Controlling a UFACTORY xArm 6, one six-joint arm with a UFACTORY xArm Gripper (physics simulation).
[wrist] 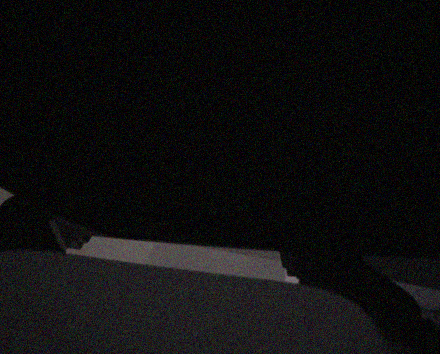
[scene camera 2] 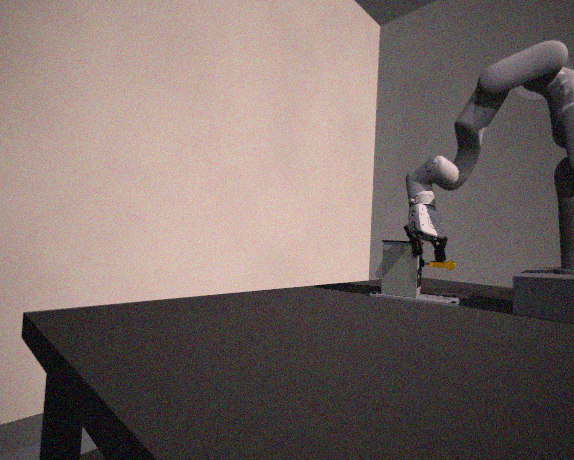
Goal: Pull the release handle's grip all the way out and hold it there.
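Observation:
The release handle's yellow grip (scene camera 2: 443,265) sticks out to the right from the face of a grey-green box (scene camera 2: 399,270) in the scene view. A short dark stem shows between the grip and the box. My gripper (scene camera 2: 428,254) points down with its fingers wide apart. One black finger is at the box's right edge, and the other has its tip at the top of the grip. The grip does not look clamped between them; exact contact is too small to tell. The grip cannot be made out in the dark wrist view.
The box stands on a pale base plate (scene camera 2: 452,300) at the far end of the dark table (scene camera 2: 280,370). The robot's pedestal (scene camera 2: 545,297) is at the right. A pale strip (wrist: 185,258) of unclear identity crosses the lower wrist view.

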